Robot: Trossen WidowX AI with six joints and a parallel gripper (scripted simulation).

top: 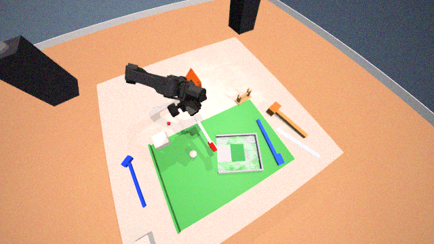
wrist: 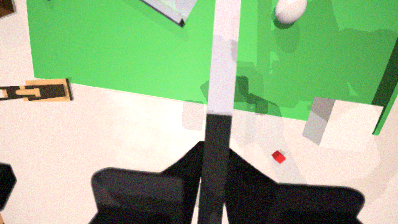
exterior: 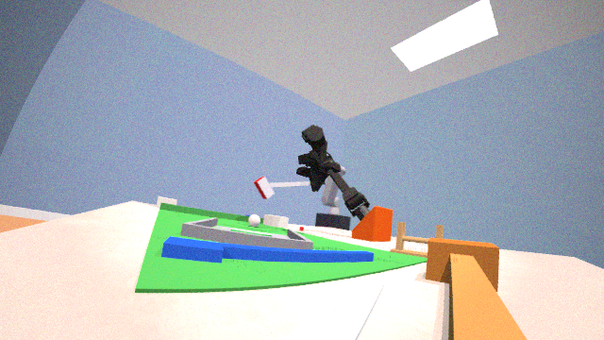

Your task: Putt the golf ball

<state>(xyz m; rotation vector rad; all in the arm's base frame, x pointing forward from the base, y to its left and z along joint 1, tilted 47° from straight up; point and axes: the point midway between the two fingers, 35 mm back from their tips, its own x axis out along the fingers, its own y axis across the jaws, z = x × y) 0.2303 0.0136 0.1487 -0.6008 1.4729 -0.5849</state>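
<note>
Right now the small red cube is 150 mm to the right of my gripper tip, 150 mm below it and 90 mm behind it. The rest, counted from my gripper tip: red putter (100 mm ahead); then green mat (250 mm ahead, 160 mm below, 40 mm to the left); then white golf ball (170 mm ahead, 140 mm below, 100 mm to the right).
</note>
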